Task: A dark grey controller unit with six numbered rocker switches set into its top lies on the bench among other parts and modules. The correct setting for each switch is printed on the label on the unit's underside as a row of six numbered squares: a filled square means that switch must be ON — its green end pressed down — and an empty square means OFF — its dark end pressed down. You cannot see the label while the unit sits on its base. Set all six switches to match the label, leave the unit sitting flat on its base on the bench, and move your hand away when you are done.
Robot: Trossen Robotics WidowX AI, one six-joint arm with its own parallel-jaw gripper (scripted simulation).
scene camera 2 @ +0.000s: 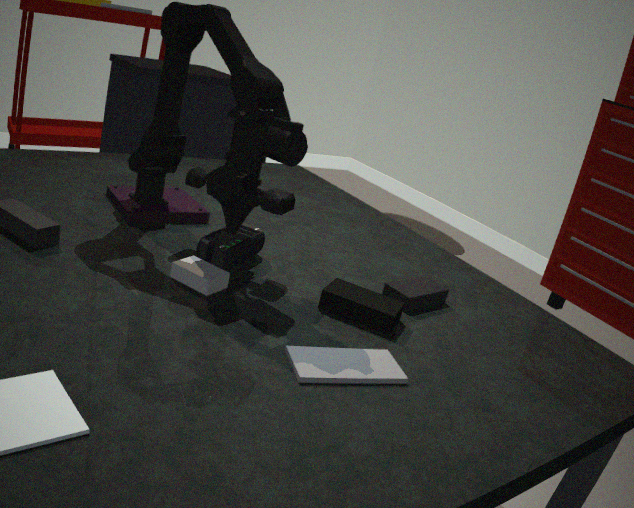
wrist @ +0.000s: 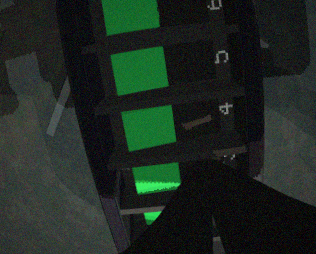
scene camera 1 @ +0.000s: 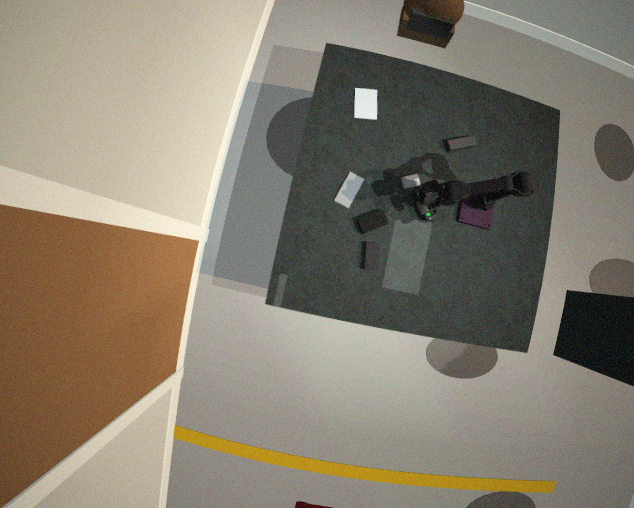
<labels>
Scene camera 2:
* my gripper: 231, 235
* dark block: 355, 303
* light grey block: 196, 273
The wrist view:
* my gripper: 205, 171
</labels>
